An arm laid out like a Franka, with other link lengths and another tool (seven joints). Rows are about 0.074 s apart.
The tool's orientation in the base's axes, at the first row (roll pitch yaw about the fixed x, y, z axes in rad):
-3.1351 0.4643 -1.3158
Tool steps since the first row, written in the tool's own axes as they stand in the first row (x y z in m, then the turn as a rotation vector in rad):
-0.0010 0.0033 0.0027 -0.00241 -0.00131 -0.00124
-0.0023 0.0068 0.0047 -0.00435 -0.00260 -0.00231
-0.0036 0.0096 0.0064 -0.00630 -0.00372 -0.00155
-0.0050 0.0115 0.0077 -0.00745 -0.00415 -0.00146
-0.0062 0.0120 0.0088 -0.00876 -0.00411 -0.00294
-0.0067 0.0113 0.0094 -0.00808 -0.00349 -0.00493
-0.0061 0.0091 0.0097 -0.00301 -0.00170 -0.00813
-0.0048 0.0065 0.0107 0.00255 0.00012 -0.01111
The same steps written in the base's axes. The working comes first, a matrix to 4 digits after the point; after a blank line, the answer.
The tool's axes in the first row as the columns of a matrix, in the base's axes (used below as rounded here):
0.2255 -0.9684 -0.1067
-0.8652 -0.2494 0.4349
-0.4478 -0.0058 -0.8941

-0.0037 0.0012 -0.0020 0.00086 0.00187 0.00220
-0.0076 0.0023 -0.0032 0.00178 0.00341 0.00403
-0.0108 0.0035 -0.0042 0.00235 0.00570 0.00423
-0.0131 0.0048 -0.0047 0.00249 0.00685 0.00467
-0.0140 0.0062 -0.0052 0.00232 0.00733 0.00658
-0.0135 0.0071 -0.0055 0.00208 0.00572 0.00805
-0.0112 0.0072 -0.0060 0.00183 -0.00051 0.00863
-0.0085 0.0072 -0.0075 0.00164 -0.00707 0.00879

